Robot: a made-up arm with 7 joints.
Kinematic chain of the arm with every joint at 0, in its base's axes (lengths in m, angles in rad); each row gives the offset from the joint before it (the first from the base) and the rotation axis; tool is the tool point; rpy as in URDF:
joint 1: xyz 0 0 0.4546 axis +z
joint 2: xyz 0 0 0 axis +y
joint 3: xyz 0 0 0.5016 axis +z
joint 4: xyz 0.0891 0 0 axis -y
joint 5: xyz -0.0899 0 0.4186 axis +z
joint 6: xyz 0 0 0 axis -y
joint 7: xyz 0.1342 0 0 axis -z
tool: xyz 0 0 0 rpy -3.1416 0 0
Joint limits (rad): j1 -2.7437..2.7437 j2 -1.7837..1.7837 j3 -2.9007..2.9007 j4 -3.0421..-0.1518 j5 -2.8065..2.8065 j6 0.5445..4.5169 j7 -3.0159..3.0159
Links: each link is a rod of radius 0.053 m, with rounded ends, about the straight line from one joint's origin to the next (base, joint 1, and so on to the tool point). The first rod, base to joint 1, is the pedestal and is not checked.
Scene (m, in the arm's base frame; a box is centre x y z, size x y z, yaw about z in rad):
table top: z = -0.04
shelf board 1: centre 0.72 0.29 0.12 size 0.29 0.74 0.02 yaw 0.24
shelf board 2: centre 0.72 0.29 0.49 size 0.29 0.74 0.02 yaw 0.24
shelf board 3: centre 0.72 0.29 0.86 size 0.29 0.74 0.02 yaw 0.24
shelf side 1: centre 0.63 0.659 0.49 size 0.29 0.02 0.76 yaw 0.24
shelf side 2: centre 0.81 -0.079 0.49 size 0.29 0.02 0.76 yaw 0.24
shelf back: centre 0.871 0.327 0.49 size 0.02 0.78 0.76 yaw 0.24
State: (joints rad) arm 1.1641 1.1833 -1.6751 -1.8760 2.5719 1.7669 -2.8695
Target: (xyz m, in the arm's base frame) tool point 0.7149 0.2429 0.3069
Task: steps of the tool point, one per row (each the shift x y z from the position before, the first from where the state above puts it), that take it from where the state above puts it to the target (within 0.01 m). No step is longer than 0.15 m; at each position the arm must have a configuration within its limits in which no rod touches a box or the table.
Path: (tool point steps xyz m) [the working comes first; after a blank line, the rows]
Joints at the target: 1.2688 1.4634 -1.2470 -1.8407 2.5815 1.7084 -2.8695
Straight joint move there: touches shelf board 2.

1: -0.1059 -0.0300 0.0032
2: -0.1172 -0.0246 -0.0033
3: 0.0274 0.0653 -0.1232
4: -0.0097 0.0600 -0.1271
5: -0.0444 0.0464 -0.1230
6: 0.1311 0.0361 -0.0051
7: 0.1207 0.0255 0.0051

